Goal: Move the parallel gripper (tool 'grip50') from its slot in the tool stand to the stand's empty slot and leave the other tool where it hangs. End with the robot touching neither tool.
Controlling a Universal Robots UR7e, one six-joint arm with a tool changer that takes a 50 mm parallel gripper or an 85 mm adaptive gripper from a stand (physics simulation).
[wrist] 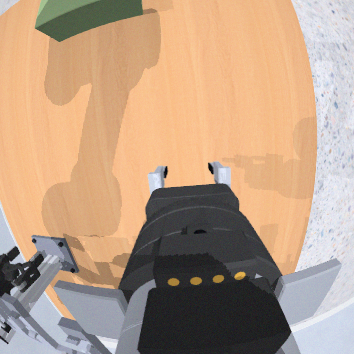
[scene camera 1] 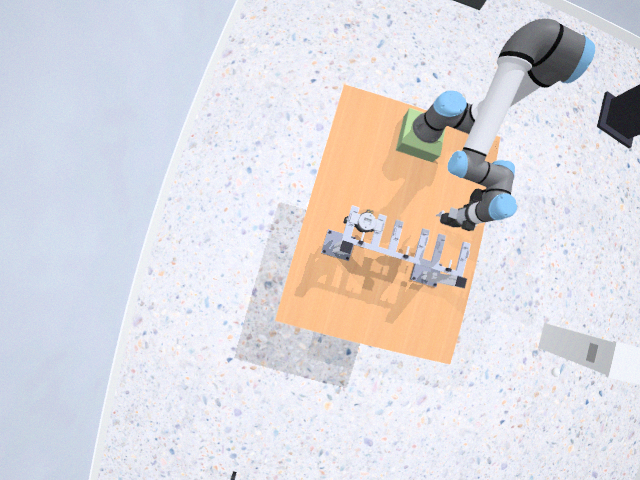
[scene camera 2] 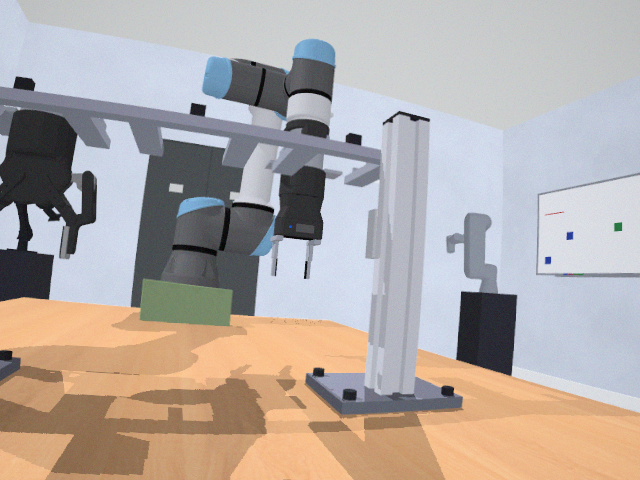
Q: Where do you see a parallel gripper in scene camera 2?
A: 301,195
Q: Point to a parallel gripper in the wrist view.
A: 193,235
